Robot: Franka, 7 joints.
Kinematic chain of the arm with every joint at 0, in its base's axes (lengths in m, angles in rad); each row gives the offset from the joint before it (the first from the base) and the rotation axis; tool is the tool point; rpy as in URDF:
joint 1: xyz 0 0 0.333 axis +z
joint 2: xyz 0 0 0 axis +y
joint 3: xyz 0 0 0.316 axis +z
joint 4: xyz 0.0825 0 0 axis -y
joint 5: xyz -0.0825 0 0.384 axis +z
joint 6: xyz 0 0 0 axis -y
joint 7: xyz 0.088 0 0 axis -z
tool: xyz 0 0 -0.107 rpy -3.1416 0 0
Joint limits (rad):
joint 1: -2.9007..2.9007
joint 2: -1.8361..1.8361
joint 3: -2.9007..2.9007
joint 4: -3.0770..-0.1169
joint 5: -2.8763..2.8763
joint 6: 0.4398..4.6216
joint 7: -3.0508..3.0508
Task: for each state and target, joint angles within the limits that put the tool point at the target. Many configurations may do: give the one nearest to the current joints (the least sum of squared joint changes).
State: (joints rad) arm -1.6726 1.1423 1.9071 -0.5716 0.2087 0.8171 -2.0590
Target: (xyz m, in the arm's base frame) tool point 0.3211 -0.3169 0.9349
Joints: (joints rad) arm -1.4688 0.7780 2.0159 -0.5186 0.2664 1.2584 -2.0590
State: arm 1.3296 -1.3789 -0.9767 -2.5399 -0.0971 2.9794 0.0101
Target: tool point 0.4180 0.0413 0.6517
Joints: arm 1.4989 -1.2494 -0.9188 -2.4306 -0.1022 2.9784 0.0101
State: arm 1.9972 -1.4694 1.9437 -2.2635 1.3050 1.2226 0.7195
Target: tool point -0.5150 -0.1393 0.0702
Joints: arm 1.4696 -1.6779 1.8189 -1.9253 1.4351 1.5092 0.7195
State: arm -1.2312 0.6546 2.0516 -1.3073 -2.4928 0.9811 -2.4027
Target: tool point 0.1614 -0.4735 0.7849
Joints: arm -1.9917 0.8688 2.1248 -1.2911 -2.3736 0.4398 -2.4027
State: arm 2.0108 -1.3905 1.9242 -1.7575 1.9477 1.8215 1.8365
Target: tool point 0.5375 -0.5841 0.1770
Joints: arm 2.7293 -1.3164 2.2228 -1.0597 2.0587 1.8311 1.8365
